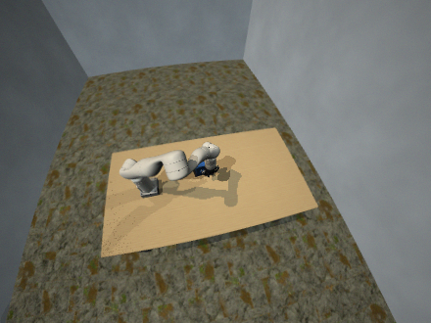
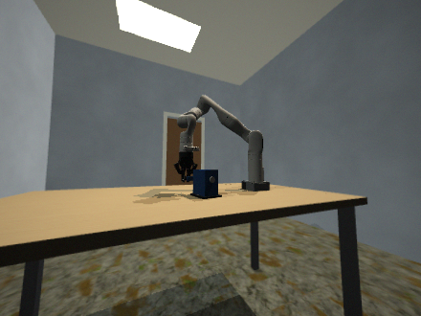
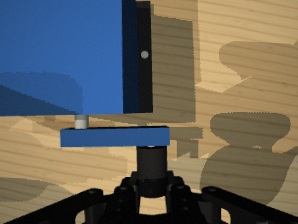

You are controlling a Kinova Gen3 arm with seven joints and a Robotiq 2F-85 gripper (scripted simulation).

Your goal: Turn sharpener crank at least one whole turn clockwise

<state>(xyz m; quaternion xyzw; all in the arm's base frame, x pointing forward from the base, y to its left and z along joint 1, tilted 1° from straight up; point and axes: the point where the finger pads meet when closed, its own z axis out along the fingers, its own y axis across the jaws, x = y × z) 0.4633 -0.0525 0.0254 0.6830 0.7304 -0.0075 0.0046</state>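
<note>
Right now my hand is 2 cm to the right of the black knob.
</note>
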